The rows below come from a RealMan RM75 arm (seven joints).
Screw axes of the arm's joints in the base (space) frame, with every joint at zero. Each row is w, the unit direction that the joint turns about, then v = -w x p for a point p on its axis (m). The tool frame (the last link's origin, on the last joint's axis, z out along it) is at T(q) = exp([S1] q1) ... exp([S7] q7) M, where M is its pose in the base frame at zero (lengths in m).
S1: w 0 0 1 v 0 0 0
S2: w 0 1 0 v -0.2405 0 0
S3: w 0 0 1 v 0 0 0
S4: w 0 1 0 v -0.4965 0 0
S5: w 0 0 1 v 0 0 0
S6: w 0 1 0 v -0.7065 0 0
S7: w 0 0 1 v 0 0 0
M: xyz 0 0 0.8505 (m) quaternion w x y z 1 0 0 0
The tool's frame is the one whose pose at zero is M.
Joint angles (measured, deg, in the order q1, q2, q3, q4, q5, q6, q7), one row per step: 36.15 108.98 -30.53 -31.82 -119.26 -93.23 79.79; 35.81 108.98 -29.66 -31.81 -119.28 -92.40 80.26; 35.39 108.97 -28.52 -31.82 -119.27 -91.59 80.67; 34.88 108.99 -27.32 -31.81 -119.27 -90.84 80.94; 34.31 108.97 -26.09 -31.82 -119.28 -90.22 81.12; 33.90 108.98 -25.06 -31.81 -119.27 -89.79 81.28; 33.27 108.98 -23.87 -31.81 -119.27 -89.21 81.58; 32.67 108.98 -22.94 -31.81 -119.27 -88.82 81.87; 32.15 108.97 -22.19 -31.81 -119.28 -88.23 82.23; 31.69 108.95 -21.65 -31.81 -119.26 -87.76 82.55; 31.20 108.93 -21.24 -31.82 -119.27 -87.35 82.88; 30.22 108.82 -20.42 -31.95 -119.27 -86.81 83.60; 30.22 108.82 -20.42 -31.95 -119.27 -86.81 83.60; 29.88 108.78 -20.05 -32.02 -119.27 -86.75 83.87; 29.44 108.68 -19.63 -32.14 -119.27 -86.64 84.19
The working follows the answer.
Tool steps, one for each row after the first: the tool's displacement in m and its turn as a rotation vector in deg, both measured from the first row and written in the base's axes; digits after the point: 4 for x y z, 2 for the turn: 0.0038 0.0007 0.0021 1.07 0.27 -1.46; 0.0082 0.0011 0.0050 2.39 0.69 -3.02; 0.0131 0.0007 0.0077 3.72 1.14 -4.57; 0.0184 -0.0002 0.0109 5.04 1.58 -6.03; 0.0222 -0.0009 0.0133 6.06 2.03 -7.16; 0.0279 -0.0026 0.0162 7.28 2.53 -8.76; 0.0329 -0.0046 0.0185 8.16 2.96 -10.14; 0.0377 -0.0061 0.0205 9.02 3.22 -11.54; 0.0418 -0.0076 0.0222 9.68 3.43 -12.70; 0.0459 -0.0094 0.0235 10.19 3.56 -13.83; 0.0537 -0.0135 0.0270 11.12 3.87 -15.91; 0.0537 -0.0135 0.0270 11.12 3.87 -15.91; 0.0562 -0.0151 0.0285 11.44 4.08 -16.59; 0.0595 -0.0171 0.0308 11.89 4.23 -17.43
Tool pose at each row, in the base's axes (x y z in m, rotation vector in deg; rounded; the steps above come from the unrounded poses): 0.2709 0.3611 0.0672 -154.32 33.51 37.50; 0.2746 0.3617 0.0693 -152.60 34.97 37.62; 0.2790 0.3621 0.0722 -150.57 36.45 37.94; 0.2839 0.3618 0.0749 -148.51 37.87 38.28; 0.2892 0.3609 0.0781 -146.49 39.16 38.60; 0.2931 0.3601 0.0805 -144.90 40.17 39.00; 0.2987 0.3585 0.0834 -142.88 41.65 39.34; 0.3037 0.3564 0.0857 -141.28 42.98 39.62; 0.3086 0.3550 0.0877 -139.70 44.30 39.65; 0.3126 0.3535 0.0894 -138.44 45.40 39.65; 0.3168 0.3516 0.0907 -137.34 46.51 39.54; 0.3245 0.3476 0.0942 -135.29 48.54 39.43; 0.3245 0.3476 0.0942 -135.29 48.54 39.43; 0.3270 0.3459 0.0957 -134.58 49.22 39.53; 0.3304 0.3440 0.0980 -133.67 49.99 39.52

